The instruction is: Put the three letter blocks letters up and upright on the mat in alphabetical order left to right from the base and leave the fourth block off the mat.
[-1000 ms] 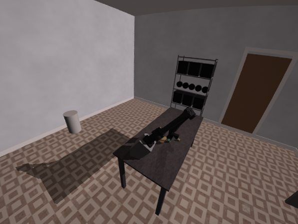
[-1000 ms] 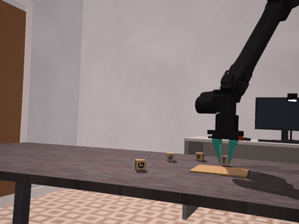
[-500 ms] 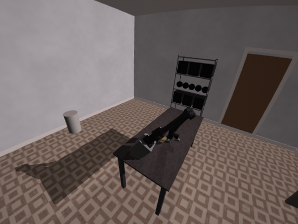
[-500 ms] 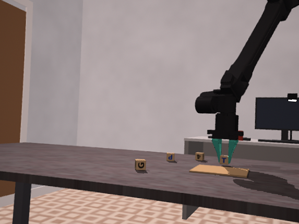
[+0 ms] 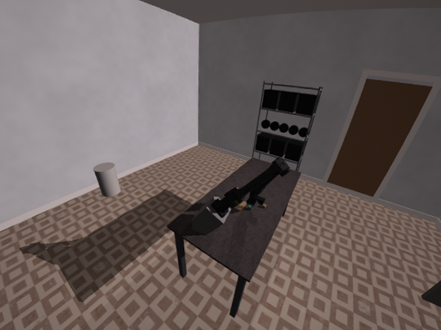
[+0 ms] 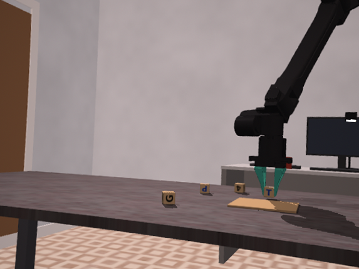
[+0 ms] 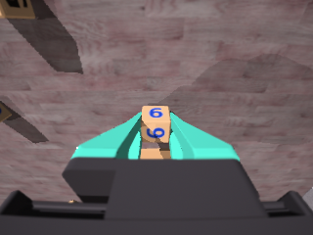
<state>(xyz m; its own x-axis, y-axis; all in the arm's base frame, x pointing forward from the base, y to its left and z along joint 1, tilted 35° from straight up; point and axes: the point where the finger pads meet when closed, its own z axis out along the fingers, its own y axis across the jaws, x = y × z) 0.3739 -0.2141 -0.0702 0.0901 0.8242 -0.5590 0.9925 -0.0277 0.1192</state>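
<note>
The block lies right at my hand. Round my hand: mat 130 mm to the left, 10 mm below.
</note>
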